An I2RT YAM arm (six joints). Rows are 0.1 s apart.
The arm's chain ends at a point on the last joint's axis. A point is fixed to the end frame.
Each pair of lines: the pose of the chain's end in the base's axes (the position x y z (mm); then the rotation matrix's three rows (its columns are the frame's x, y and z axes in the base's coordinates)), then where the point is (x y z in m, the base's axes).
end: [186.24 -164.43 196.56], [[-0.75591 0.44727 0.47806], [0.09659 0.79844 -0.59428], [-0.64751 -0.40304 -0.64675]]
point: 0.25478 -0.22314 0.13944
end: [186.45 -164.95 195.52], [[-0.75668 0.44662 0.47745], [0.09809 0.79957 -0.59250], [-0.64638 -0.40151 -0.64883]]
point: 0.25494 -0.22350 0.13817
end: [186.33 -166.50 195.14], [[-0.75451 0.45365 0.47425], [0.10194 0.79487 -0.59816], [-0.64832 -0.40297 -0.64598]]
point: 0.25449 -0.22575 0.13812
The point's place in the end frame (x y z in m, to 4 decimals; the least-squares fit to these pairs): -0.0205 0.0068 0.1046
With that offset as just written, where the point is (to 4 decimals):
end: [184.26 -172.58 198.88], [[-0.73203 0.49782 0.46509], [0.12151 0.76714 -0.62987], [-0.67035 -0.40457 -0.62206]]
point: 0.2513 -0.2357 0.1448
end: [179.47 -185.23 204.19], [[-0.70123 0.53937 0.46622], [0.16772 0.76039 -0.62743], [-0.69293 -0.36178 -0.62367]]
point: 0.2463 -0.2491 0.1507
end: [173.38 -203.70 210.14], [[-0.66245 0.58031 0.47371], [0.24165 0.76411 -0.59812], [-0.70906 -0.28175 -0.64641]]
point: 0.2405 -0.2660 0.1551
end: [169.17 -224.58 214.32], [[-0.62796 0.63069 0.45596], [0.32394 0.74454 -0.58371], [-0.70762 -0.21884 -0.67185]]
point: 0.2340 -0.2872 0.1571
